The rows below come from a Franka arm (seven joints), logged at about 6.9 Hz.
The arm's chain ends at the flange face. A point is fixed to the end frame.
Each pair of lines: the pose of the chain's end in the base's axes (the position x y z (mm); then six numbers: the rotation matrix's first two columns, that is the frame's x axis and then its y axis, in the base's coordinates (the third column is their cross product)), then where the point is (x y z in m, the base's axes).
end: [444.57 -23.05 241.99 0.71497 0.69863 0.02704 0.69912 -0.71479 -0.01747]
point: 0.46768 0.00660 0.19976
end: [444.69 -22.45 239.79 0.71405 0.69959 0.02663 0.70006 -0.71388 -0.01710]
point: 0.46776 0.00721 0.19755
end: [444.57 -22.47 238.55 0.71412 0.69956 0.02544 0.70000 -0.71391 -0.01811]
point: 0.46758 0.00719 0.19627
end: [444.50 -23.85 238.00 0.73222 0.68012 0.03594 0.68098 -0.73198 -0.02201]
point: 0.46850 0.00561 0.19613
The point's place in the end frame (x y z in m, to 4 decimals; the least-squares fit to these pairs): 0.0361 -0.0043 0.0433
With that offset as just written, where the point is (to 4 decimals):
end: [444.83 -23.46 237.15 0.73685 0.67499 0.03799 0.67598 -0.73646 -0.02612]
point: 0.4690 0.0060 0.1954
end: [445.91 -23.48 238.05 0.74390 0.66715 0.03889 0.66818 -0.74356 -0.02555]
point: 0.4704 0.0057 0.1963
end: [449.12 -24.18 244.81 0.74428 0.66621 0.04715 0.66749 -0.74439 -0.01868]
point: 0.4741 0.0050 0.2033
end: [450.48 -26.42 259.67 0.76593 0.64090 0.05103 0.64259 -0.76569 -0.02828]
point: 0.4763 0.0024 0.2184
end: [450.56 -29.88 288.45 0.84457 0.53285 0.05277 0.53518 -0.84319 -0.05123]
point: 0.4795 -0.0039 0.2474
